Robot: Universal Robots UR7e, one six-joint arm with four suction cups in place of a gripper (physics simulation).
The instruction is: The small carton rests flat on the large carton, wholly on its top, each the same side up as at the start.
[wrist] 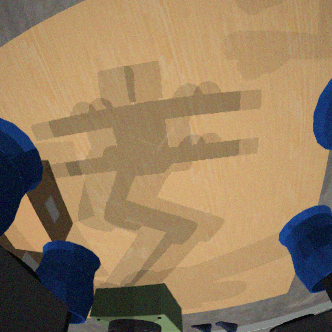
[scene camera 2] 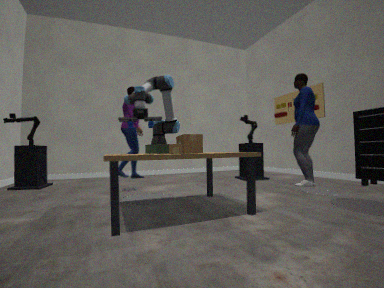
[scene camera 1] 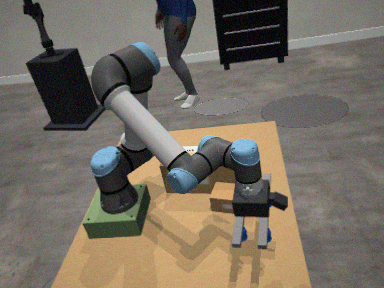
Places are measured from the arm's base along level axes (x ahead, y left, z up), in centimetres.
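Pixels of known places: hand, its tool point: [wrist: 185,204] [scene camera 2: 140,127] [scene camera 1: 255,219]; arm's base, origin of its link: [wrist: 134,326] [scene camera 2: 159,144] [scene camera 1: 120,200].
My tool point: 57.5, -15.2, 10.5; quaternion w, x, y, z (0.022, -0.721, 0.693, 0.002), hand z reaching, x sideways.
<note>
Ahead of a thing's pixels: the offset from my tool point to its top centre, as dx, dy, dz.
The small brown carton {-13.6, +25.6, -11.8} [scene camera 1: 220,204] [scene camera 2: 174,149] [wrist: 52,207] stands on the table beside the large carton, apart from its top. The large brown carton {-28.9, +39.2, -3.9} [scene camera 1: 173,185] [scene camera 2: 190,143] [wrist: 30,259] stands on the table behind it in scene camera 1, partly hidden by the arm. In the wrist view both are cut by the blue cups at the left. My suction gripper [scene camera 1: 256,234] [scene camera 2: 140,120] [wrist: 177,202] is off, with nothing on its cups. It hangs above the table, over the part near the small carton, and partly covers that carton in scene camera 1.
The green base block [scene camera 1: 117,215] [scene camera 2: 157,149] [wrist: 135,300] carries the arm at one side of the wooden table [scene camera 1: 280,250] [scene camera 2: 230,155] [wrist: 280,190]. My forearm crosses in front of the large carton. Two people, pedestals with small arms and a black cabinet [scene camera 1: 250,45] [scene camera 2: 367,145] stand beyond the table.
</note>
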